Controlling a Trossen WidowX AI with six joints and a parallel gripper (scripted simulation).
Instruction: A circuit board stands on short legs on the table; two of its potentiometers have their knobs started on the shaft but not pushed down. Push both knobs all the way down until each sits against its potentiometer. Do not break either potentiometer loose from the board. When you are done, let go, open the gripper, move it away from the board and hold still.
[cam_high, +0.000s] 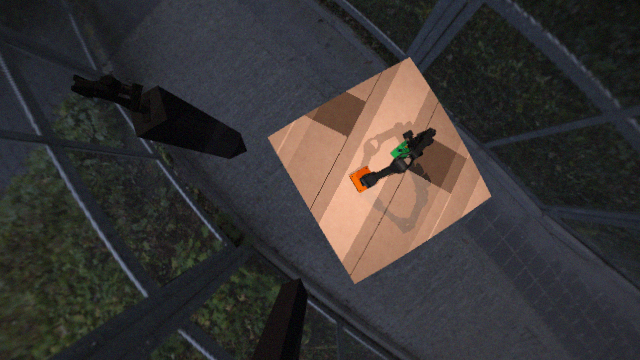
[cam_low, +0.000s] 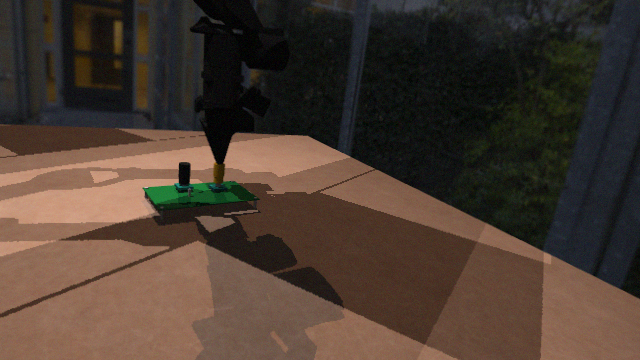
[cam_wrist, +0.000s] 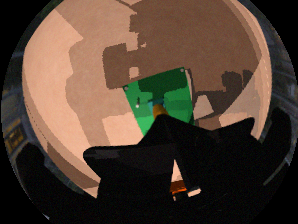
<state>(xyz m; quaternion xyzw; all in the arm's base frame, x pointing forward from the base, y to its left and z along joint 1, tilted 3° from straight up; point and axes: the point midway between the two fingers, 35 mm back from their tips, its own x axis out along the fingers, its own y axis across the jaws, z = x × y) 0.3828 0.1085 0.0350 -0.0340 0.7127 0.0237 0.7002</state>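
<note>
Right now the yellow knob is 2 cm below my gripper tip. From my gripper tip the other things lie so: potentiometer: 6 cm behind, 1 cm to the right, 3 cm below.
</note>
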